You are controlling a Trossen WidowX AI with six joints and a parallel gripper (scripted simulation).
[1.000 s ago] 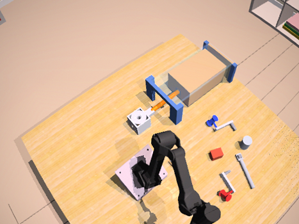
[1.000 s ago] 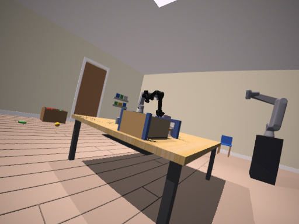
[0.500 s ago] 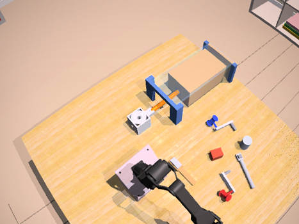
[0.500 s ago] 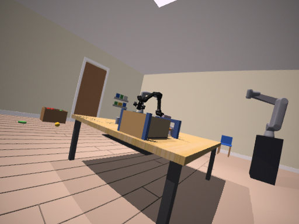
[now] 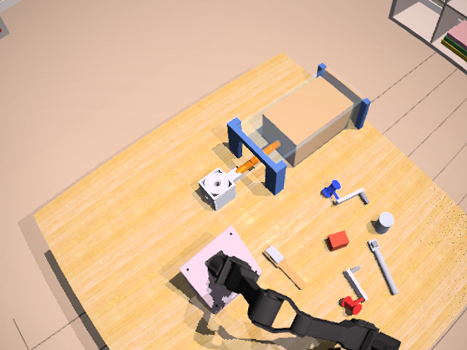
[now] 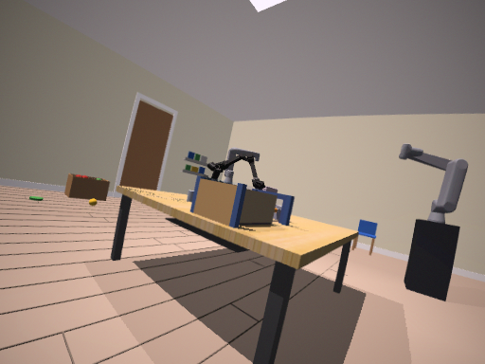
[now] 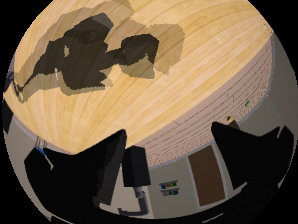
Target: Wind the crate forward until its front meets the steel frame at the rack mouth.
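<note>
Now: gripper tip 190 mm to the right of the crank handle, 190 mm short of it and 80 mm above it. Round my gripper tip: blue knob: 500 mm to the left, 380 mm ahead, 60 mm below; then red knob: 160 mm to the left, 160 mm ahead, 70 mm below; then wooden-handled tool: 420 mm to the left, 80 mm below, 70 mm ahead.
</note>
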